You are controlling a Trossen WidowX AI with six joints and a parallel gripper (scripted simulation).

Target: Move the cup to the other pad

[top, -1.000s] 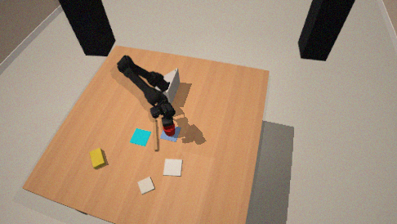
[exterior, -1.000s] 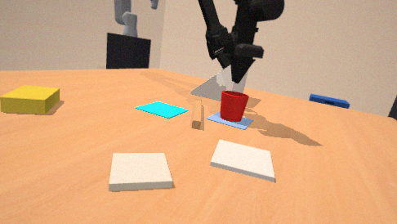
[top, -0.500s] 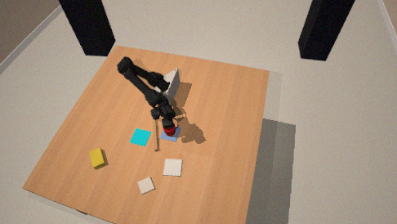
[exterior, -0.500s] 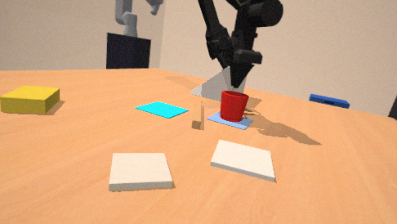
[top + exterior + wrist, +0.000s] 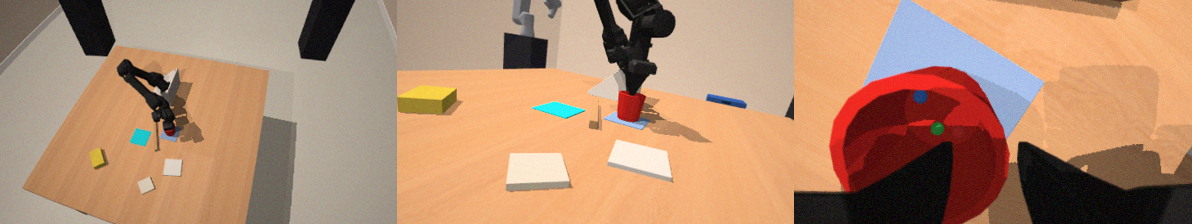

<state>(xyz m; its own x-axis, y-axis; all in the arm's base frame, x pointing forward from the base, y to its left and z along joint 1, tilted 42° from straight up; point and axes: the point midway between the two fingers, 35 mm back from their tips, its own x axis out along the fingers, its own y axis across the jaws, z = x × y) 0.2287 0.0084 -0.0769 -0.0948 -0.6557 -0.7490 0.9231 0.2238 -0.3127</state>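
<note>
Right now the red cup is 30 mm ahead of my gripper tip, 20 mm below it and 10 mm to the left of it. The rest, counted from my gripper tip: green marble 50 mm below, 20 mm to the left, 20 mm ahead; then low wooden bar 80 mm to the right, 60 mm below, 60 mm ahead; then light blue pad 70 mm below, 30 mm ahead, 10 mm to the left.
</note>
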